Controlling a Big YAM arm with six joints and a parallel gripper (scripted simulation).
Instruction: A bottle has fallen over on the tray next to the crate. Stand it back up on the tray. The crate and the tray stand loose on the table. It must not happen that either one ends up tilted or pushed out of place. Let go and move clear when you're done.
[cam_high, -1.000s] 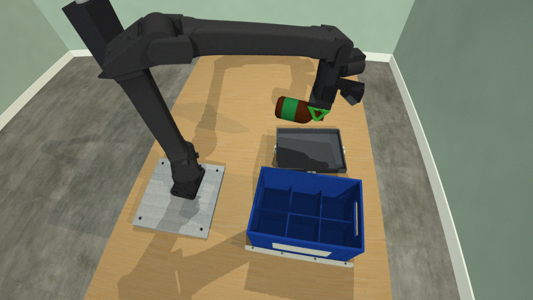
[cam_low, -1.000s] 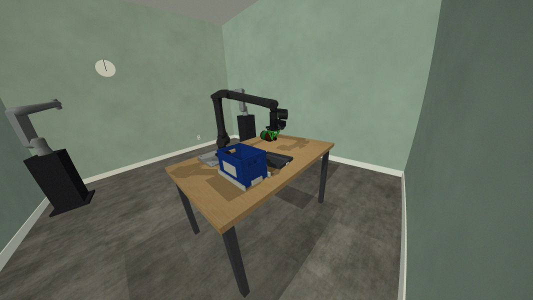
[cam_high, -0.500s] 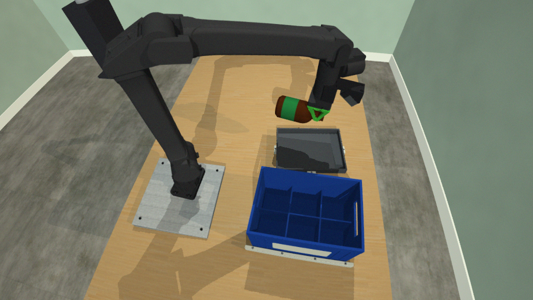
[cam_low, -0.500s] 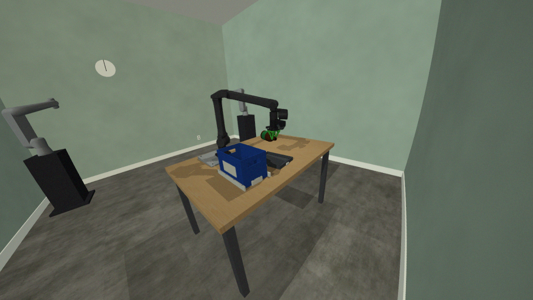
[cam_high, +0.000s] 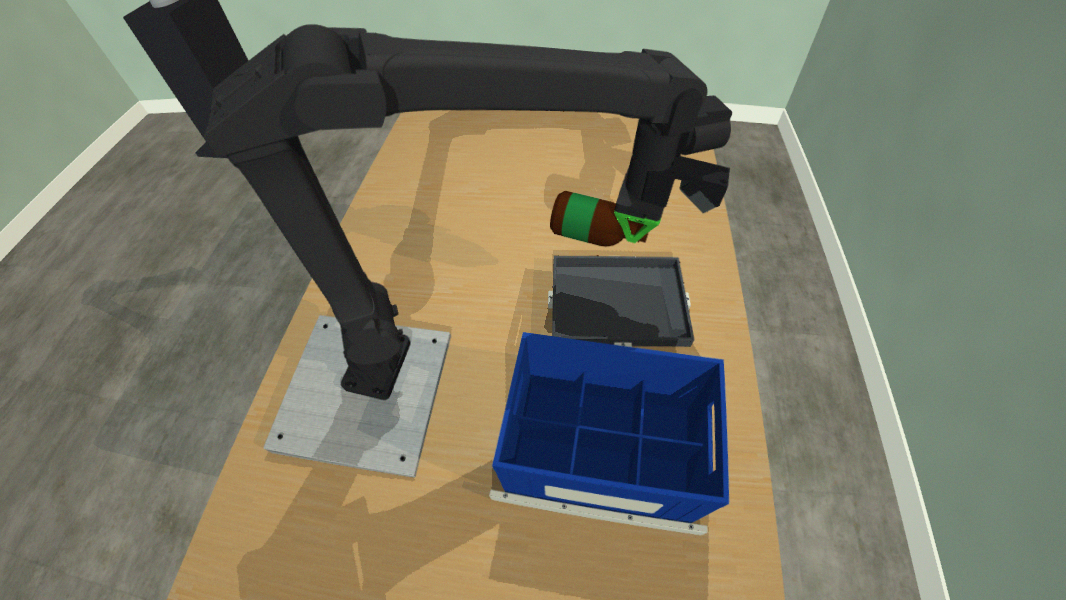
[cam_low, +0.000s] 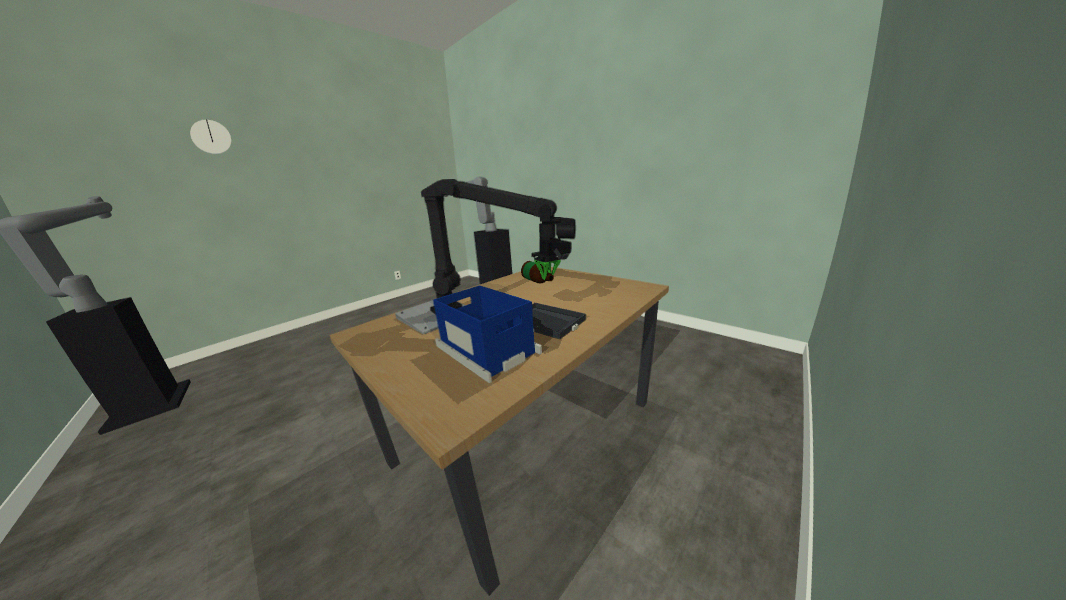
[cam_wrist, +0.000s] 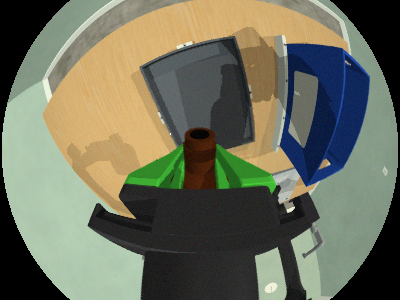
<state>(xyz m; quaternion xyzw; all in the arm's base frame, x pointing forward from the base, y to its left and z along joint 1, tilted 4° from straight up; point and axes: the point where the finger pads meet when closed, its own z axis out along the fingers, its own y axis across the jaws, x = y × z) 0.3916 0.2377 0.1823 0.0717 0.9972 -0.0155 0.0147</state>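
My gripper is now 5 cm past the brown bottle and 1 cm to the right of it. The rest, counted from my hand: blue crate (30 cm to the right, 10 cm below); dark grey tray (17 cm below, 2 cm to the right).
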